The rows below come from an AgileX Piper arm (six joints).
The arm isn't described. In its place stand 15 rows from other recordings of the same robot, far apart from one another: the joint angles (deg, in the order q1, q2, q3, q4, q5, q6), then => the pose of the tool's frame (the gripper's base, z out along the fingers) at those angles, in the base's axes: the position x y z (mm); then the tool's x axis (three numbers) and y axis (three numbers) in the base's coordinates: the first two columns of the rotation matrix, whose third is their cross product.
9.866, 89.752, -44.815, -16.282, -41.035, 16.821 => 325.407, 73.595, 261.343, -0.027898, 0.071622, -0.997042, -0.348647, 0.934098, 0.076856
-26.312, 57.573, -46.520, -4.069, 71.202, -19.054 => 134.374, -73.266, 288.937, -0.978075, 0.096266, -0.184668, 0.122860, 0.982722, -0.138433
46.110, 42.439, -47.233, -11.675, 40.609, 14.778 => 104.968, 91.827, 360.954, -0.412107, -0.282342, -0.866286, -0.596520, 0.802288, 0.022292
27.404, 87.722, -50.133, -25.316, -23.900, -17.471 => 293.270, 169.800, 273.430, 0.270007, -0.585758, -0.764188, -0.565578, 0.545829, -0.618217
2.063, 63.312, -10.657, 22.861, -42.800, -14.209 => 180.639, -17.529, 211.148, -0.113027, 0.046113, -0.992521, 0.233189, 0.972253, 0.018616
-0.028, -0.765, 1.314, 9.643, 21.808, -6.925 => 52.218, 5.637, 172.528, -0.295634, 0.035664, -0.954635, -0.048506, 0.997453, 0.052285
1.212, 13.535, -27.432, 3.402, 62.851, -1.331 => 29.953, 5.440, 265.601, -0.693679, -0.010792, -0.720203, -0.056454, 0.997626, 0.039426
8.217, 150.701, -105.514, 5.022, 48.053, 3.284 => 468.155, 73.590, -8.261, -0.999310, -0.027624, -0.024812, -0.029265, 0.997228, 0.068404
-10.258, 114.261, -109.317, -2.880, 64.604, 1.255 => 433.290, -82.612, 304.741, -0.888267, 0.161090, -0.430154, 0.197404, 0.979472, -0.040833
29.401, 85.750, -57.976, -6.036, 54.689, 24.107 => 245.327, 129.278, 242.226, -0.961936, -0.139501, -0.234985, -0.143264, 0.989684, -0.001068
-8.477, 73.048, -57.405, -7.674, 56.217, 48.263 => 236.853, -45.512, 296.655, -0.521357, 0.775420, -0.356245, 0.767196, 0.608714, 0.202183
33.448, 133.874, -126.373, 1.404, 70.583, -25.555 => 417.292, 278.176, 223.777, -0.486941, -0.829701, -0.272920, -0.842607, 0.528516, -0.103365
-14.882, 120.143, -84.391, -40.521, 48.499, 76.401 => 401.552, -152.528, 163.129, -0.353133, 0.753601, -0.554421, 0.924426, 0.372262, -0.082804
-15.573, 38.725, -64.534, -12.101, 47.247, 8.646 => 87.243, -38.856, 452.609, -0.259668, 0.078906, -0.962469, 0.409609, 0.911559, -0.035778
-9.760, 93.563, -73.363, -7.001, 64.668, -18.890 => 313.664, -64.126, 268.922, -0.969776, -0.209312, -0.125391, -0.187299, 0.967965, -0.167223
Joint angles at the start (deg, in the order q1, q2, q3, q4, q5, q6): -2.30, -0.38, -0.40, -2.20, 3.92, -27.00
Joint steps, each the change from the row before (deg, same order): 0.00, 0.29, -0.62, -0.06, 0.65, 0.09; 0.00, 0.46, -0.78, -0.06, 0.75, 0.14; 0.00, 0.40, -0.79, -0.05, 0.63, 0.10; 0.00, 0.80, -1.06, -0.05, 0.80, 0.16; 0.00, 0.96, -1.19, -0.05, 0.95, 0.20; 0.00, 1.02, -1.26, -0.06, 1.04, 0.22; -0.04, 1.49, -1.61, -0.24, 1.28, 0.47; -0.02, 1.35, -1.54, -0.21, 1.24, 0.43; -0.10, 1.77, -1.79, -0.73, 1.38, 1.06; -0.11, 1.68, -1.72, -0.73, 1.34, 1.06; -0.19, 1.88, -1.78, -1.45, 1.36, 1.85; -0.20, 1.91, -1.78, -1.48, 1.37, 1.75; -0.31, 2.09, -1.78, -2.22, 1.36, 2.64; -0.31, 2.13, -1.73, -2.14, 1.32, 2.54; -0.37, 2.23, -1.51, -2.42, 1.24, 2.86; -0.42, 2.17, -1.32, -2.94, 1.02, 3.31
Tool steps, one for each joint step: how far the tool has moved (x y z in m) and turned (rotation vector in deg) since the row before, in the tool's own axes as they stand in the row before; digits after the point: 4 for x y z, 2 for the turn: -0.0020, -0.0012, 0.0000, -0.13, 0.29, 0.03; -0.0026, -0.0015, 0.0001, -0.18, 0.39, 0.08; -0.0028, -0.0016, 0.0000, -0.09, 0.22, 0.05; -0.0036, -0.0021, 0.0005, -0.23, 0.49, 0.11; -0.0039, -0.0023, 0.0006, -0.31, 0.65, 0.15; -0.0041, -0.0024, 0.0007, -0.34, 0.73, 0.16; -0.0051, -0.0030, 0.0013, -0.43, 1.08, 0.24; -0.0050, -0.0029, 0.0011, -0.39, 0.98, 0.23; -0.0056, -0.0035, 0.0017, -0.34, 1.35, 0.35; -0.0053, -0.0034, 0.0017, -0.27, 1.31, 0.36; -0.0053, -0.0038, 0.0021, -0.05, 1.57, 0.47; -0.0052, -0.0039, 0.0023, 0.02, 1.63, 0.35; -0.0050, -0.0043, 0.0029, 0.34, 1.91, 0.56; -0.0048, -0.0042, 0.0032, 0.41, 1.95, 0.55; -0.0037, -0.0039, 0.0040, 0.55, 2.20, 0.61; -0.0031, -0.0040, 0.0043, 0.89, 2.13, 0.59
